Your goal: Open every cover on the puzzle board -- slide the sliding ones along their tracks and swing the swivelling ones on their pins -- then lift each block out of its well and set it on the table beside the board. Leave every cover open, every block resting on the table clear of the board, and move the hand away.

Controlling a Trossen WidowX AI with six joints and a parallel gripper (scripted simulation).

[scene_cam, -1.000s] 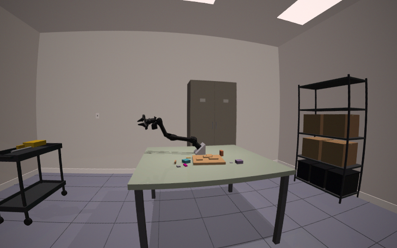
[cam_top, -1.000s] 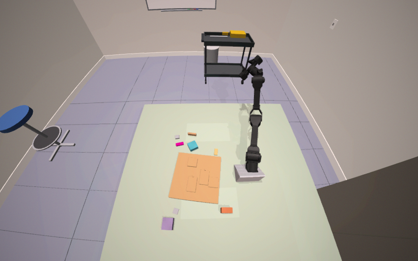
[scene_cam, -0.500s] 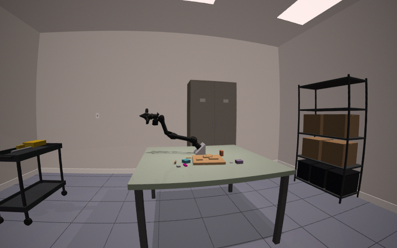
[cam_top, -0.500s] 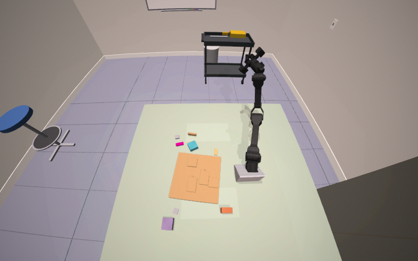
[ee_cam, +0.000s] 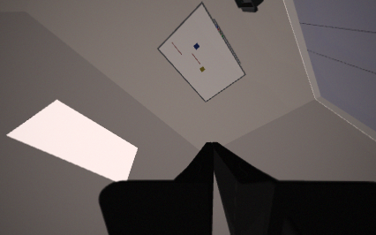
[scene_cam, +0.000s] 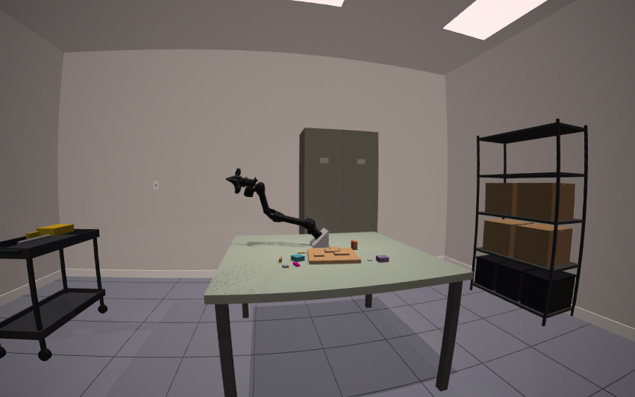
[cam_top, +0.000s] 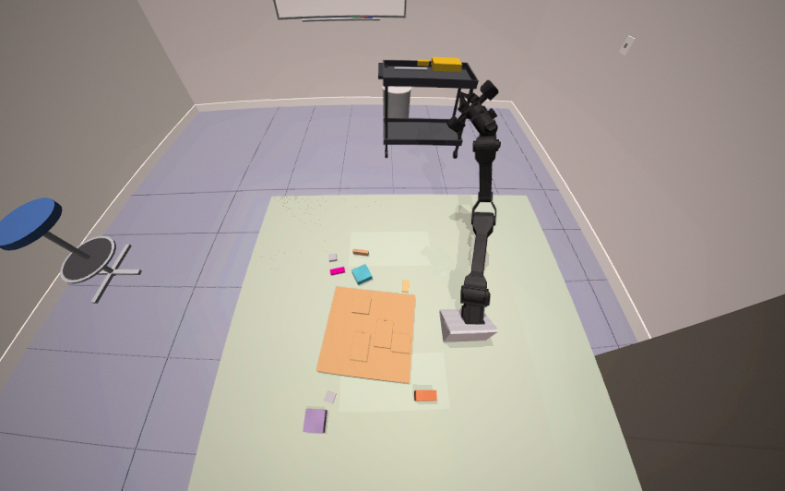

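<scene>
The teal block is 48 cm to the left of my gripper tip, 47 cm below it and 34 cm ahead of it. From my gripper tip the other things lie so: orange stick: 48 cm below, 37 cm to the left, 35 cm ahead; then orange block: 89 cm to the left, 46 cm below, 11 cm ahead; then magenta bar: 48 cm below, 46 cm to the left, 44 cm ahead.
</scene>
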